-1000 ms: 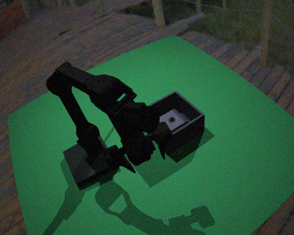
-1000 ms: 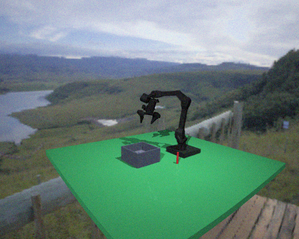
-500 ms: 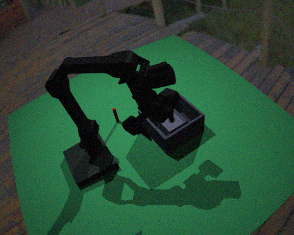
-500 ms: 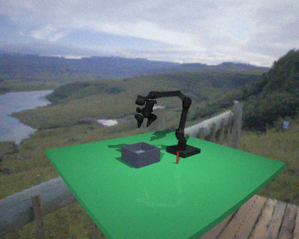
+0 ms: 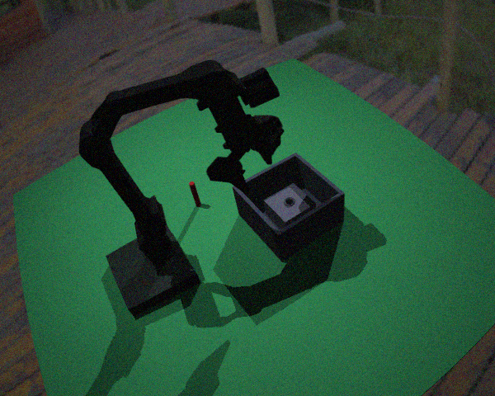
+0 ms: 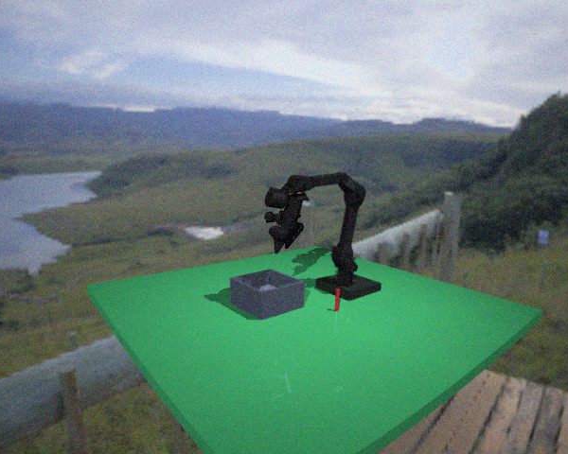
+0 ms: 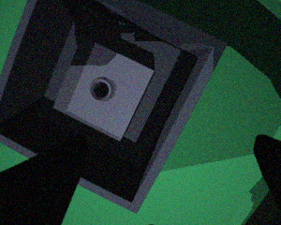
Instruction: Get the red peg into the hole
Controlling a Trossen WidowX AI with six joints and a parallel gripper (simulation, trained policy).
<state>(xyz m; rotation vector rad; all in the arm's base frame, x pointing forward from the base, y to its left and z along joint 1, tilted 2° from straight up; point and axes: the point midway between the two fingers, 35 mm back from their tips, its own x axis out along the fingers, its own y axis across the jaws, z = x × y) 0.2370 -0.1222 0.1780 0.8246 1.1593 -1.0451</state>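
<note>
Right now the red peg is 22 cm to the left of my gripper tip, 15 cm below it and 6 cm behind it. The rest, counted from my gripper tip: grey box: 16 cm below, 8 cm ahead; light grey plate: 14 cm below, 8 cm ahead.
</note>
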